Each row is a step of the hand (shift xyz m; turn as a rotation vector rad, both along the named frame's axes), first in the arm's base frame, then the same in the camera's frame.
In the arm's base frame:
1: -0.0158 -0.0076 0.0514 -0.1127 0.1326 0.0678
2: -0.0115 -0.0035 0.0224 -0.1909 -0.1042 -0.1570
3: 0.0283 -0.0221 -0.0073 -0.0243 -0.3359 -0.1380
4: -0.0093 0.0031 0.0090 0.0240 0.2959 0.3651
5: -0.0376 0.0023 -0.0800 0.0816 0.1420 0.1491
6: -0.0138 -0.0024 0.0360 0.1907 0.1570 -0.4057
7: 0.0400 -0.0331 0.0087 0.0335 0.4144 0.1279
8: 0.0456 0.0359 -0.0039 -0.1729 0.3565 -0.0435
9: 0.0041 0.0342 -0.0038 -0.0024 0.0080 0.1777
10: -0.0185 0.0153 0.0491 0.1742 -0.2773 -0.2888
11: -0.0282 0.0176 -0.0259 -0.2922 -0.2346 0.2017
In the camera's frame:
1: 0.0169 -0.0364 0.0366 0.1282 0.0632 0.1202
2: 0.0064 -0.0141 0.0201 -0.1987 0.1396 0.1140
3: -0.0178 -0.0173 -0.0269 -0.3584 -0.0624 -0.0105
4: 0.0056 -0.0015 0.0120 0.4388 -0.1295 0.1099
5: -0.0445 0.0764 -0.0001 0.2089 -0.0704 -0.0216
6: 0.0138 -0.0229 0.0279 -0.0400 0.3119 -0.3560
7: -0.0172 -0.0398 -0.0299 0.4214 0.1074 -0.0082
8: 0.0359 0.0036 -0.0456 0.2523 0.2883 0.1101
9: 0.0278 0.0191 -0.0080 0.0959 -0.1287 0.0767
10: 0.0347 -0.0216 0.0363 -0.3522 0.0029 -0.2580
11: -0.0027 0.0399 0.0131 -0.1452 -0.1585 0.3673

